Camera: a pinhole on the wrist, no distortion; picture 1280 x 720 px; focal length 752.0 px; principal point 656.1 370.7 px. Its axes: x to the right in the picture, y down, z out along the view. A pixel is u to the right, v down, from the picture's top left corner.
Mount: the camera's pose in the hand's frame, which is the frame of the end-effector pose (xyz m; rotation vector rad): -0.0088 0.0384 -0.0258 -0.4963 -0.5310 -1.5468
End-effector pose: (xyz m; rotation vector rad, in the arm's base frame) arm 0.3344 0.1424 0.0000 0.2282 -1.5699 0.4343
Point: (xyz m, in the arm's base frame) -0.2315 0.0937 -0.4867
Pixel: outside the picture
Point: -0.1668 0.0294 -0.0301
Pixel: 1094 382
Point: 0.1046 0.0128 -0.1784
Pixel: outside the picture
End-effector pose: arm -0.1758 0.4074 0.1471 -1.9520 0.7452 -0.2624
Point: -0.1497 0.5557 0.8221
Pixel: behind the camera
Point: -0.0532 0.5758 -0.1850
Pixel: 864 479
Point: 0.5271 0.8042 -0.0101
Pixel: outside the picture
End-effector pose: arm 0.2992 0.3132 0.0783 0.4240 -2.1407 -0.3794
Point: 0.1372 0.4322 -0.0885
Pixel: 1139 147
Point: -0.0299 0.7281 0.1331
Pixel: 451 440
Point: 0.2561 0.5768 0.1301
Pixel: 94 174
